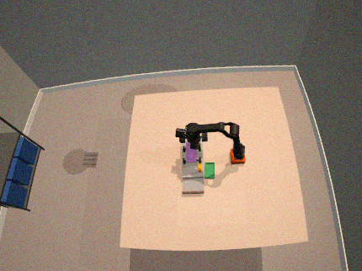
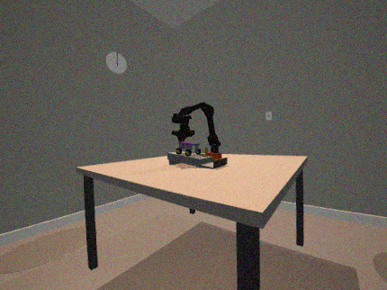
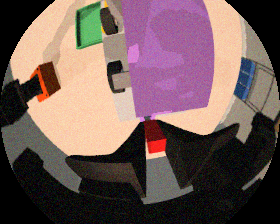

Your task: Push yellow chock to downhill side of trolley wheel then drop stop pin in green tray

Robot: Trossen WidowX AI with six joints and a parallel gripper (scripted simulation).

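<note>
Now: gripper tip 180 mm to the right of the yellow chock, 60 mm above it and 50 mm past it. Round my gripper tip: grey ramp: 100 mm to the left, 100 mm below, 10 mm ahead; then red-headed stop pin: right at my gripper tip; then purple-topped trolley: 90 mm to the left, 30 mm below, 10 mm ahead.
</note>
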